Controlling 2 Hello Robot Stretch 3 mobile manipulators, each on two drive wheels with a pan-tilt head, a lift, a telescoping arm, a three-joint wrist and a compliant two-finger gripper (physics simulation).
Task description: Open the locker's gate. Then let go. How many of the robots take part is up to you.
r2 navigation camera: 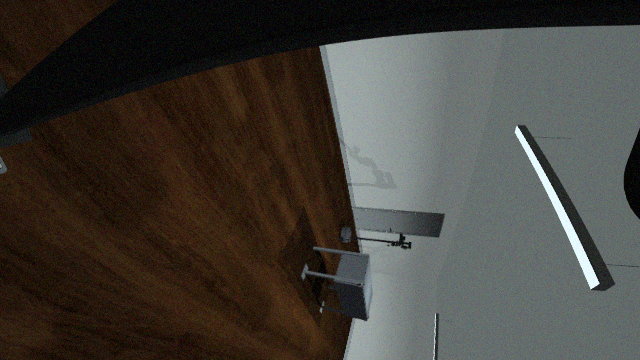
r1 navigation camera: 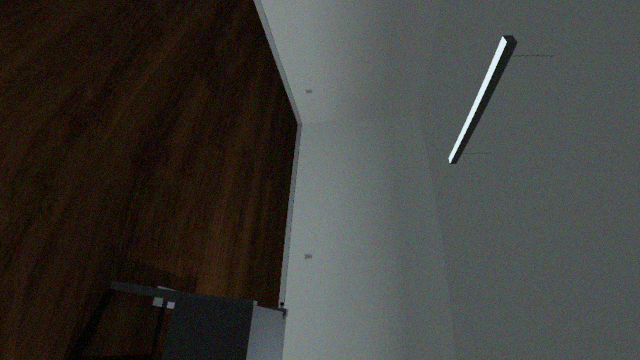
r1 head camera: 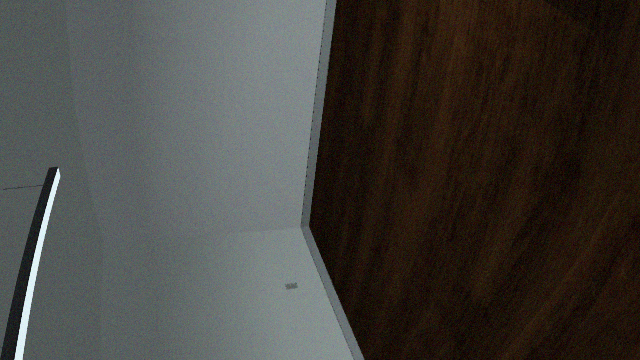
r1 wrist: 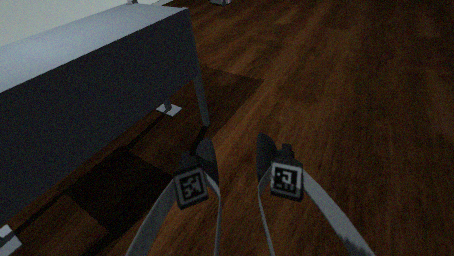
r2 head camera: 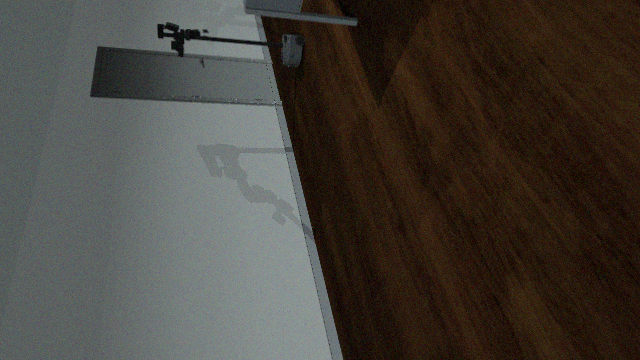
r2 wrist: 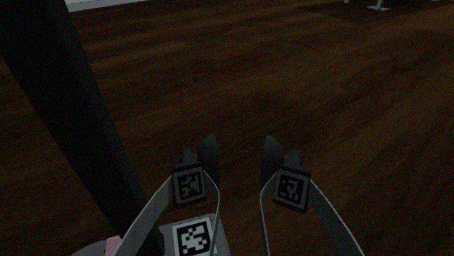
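Note:
A tall grey door-like panel [r2 head camera: 150, 77] [r2 navigation camera: 405, 222] with a small handle stands upright along the wall, looking closed. I cannot tell whether it is the locker's gate; no plain locker shows in the r1 views. Robot r1 stands close beside the panel, its base [r2 head camera: 292, 50] [r2 navigation camera: 345, 234] on the floor. The r1 gripper [r1 wrist: 237, 156] is open and empty, over the floor beside a grey table. The r2 gripper [r2 wrist: 240, 157] is open and empty, above the floor near its own base and mast, far from the panel.
The grey table [r1 navigation camera: 210, 325] [r1 wrist: 95, 95] [r2 navigation camera: 352, 296] with a deep dark side panel and thin legs stands near r1. A white wall [r1 head camera: 210, 125] [r2 head camera: 175, 260] borders the wooden floor. Lamps [r1 navigation camera: 480, 100] [r2 navigation camera: 560, 210] hang overhead. The r2 mast [r2 wrist: 80, 115] rises left of its gripper.

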